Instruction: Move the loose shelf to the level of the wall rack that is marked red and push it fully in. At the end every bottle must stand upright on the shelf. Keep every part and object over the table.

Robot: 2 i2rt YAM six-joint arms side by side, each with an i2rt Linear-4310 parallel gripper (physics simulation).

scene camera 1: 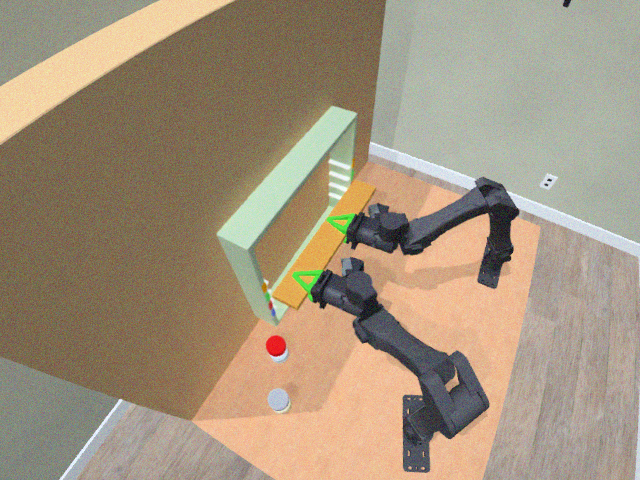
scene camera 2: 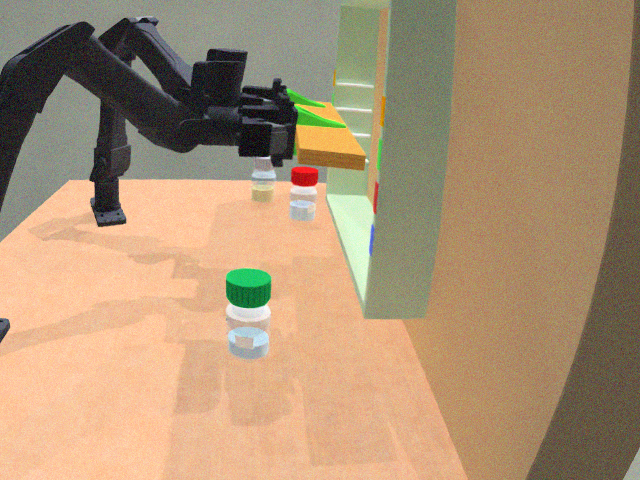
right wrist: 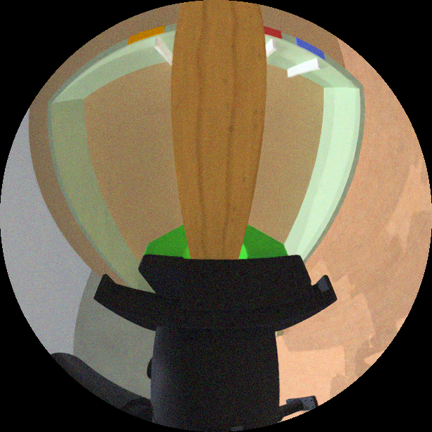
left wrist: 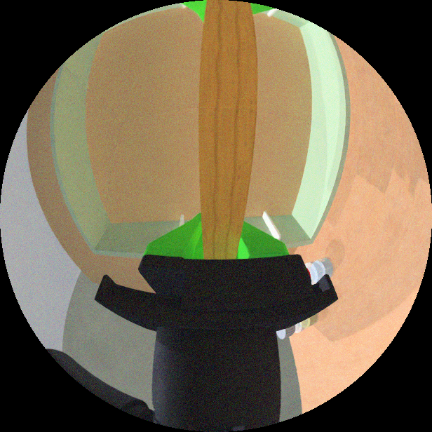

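Observation:
The loose orange-brown shelf [scene camera 1: 321, 250] [scene camera 2: 330, 140] [left wrist: 227, 125] [right wrist: 217, 125] is held roughly level outside the pale green rack [scene camera 1: 289, 173] [scene camera 2: 413, 155] [left wrist: 327, 115] [right wrist: 342, 150], in front of its opening. My left gripper [scene camera 1: 303, 284] [scene camera 2: 316, 108] and my right gripper [scene camera 1: 337, 225] [scene camera 2: 328, 129] are shut on its front edge. In the right wrist view the shelf crosses between the orange mark [right wrist: 146, 35] and the red mark [right wrist: 272, 32] [scene camera 2: 375, 197]. The red-capped bottle [scene camera 1: 277, 348] [scene camera 2: 303, 196], grey-capped bottle [scene camera 1: 279, 400] [scene camera 2: 263, 188] and green-capped bottle [scene camera 2: 248, 315] stand upright on the table.
The rack hangs on a tall brown panel [scene camera 1: 180, 206] [scene camera 2: 516, 180] behind it. The blue mark [scene camera 2: 371, 240] [right wrist: 310, 48] is below the red one. The red-capped and grey-capped bottles stand off the rack's left end in scene camera 1.

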